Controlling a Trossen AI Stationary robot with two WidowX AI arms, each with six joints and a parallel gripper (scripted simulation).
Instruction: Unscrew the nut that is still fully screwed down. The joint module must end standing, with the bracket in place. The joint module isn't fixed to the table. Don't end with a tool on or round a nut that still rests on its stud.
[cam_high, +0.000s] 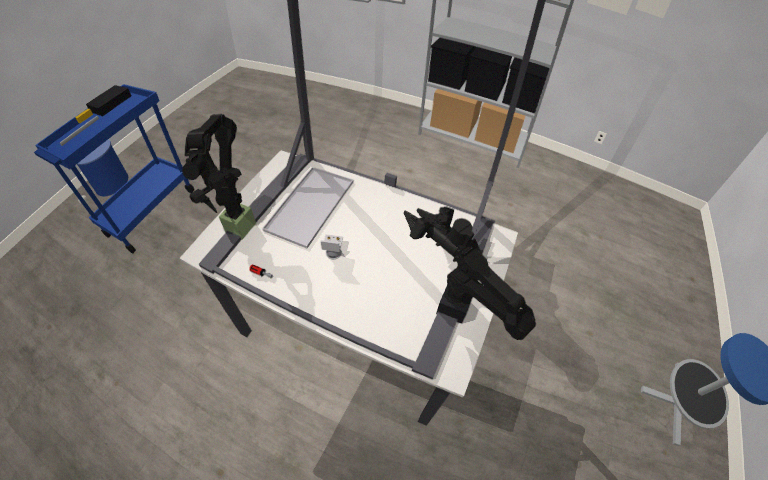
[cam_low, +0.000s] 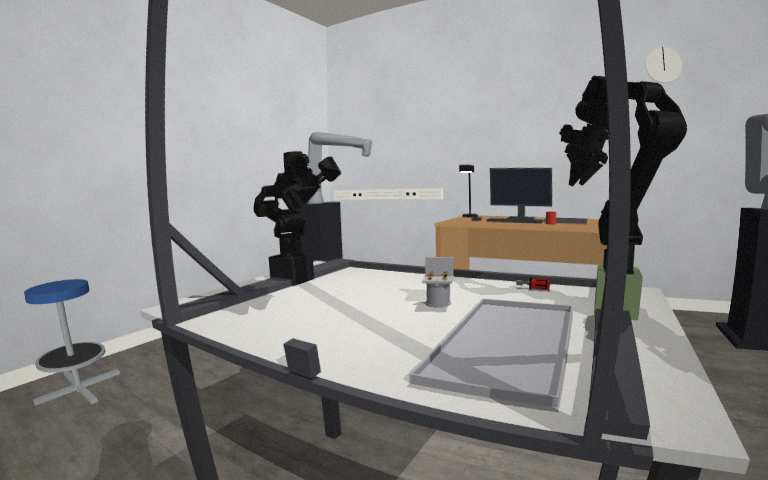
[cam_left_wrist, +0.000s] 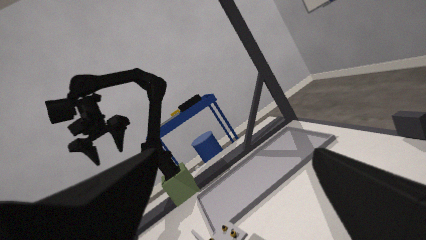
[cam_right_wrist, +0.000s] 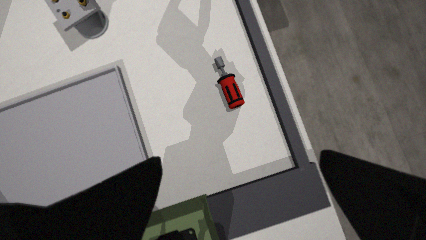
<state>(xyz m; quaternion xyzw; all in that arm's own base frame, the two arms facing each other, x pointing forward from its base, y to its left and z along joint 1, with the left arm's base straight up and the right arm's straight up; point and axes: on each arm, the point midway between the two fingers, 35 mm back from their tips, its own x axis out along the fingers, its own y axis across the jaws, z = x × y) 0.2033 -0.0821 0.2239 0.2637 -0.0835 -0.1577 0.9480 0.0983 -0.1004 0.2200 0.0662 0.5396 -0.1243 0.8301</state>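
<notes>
Now: the grey joint module 300 mm to the right of my left hand, 270 mm below it and 40 mm ahead of it. From my left hand the other things lie so: l-shaped bracket: 300 mm to the right, 230 mm below, 40 mm ahead; dark table-edge rail: 330 mm ahead, 300 mm below, 280 mm to the right; shallow grey tray: 520 mm to the right, 300 mm below, 140 mm behind.
Right now my right hand is 5 cm short of the red-handled nut driver, 12 cm to the right of it and 30 cm above it. From my right hand the other things lie so: l-shaped bracket: 15 cm behind, 33 cm to the left, 24 cm below; grey joint module: 15 cm behind, 33 cm to the left, 28 cm below; shallow grey tray: 34 cm behind, 12 cm to the left, 31 cm below.
</notes>
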